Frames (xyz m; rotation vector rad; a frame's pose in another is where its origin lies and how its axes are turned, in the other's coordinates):
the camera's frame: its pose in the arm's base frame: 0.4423 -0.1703 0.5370 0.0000 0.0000 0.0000
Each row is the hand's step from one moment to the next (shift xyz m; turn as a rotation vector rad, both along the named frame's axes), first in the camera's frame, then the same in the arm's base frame.
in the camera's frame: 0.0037 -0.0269 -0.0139 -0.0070 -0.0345 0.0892
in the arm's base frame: 0.0037 -0.0269 -0.0139 -0.0070 -0.0345 0.0892
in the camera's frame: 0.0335 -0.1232 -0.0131 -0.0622 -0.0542 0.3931
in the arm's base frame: 0.0335 -0.1232 -0.0131 -0.0622 -0.0542 0.3931
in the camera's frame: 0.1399 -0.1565 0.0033 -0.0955 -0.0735 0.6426
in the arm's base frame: 0.1399 -0.1565 0.0033 -0.0955 -0.0735 0.6426
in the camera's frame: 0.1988 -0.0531 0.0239 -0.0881 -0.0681 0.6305
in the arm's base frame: 0.1988 -0.0531 0.0239 -0.0881 -0.0681 0.6305
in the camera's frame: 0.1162 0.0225 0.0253 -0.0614 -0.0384 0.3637
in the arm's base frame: 0.1162 0.0225 0.0253 -0.0614 -0.0384 0.3637
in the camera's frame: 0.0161 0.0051 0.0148 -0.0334 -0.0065 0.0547
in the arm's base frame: 0.0161 0.0051 0.0148 -0.0334 -0.0065 0.0547
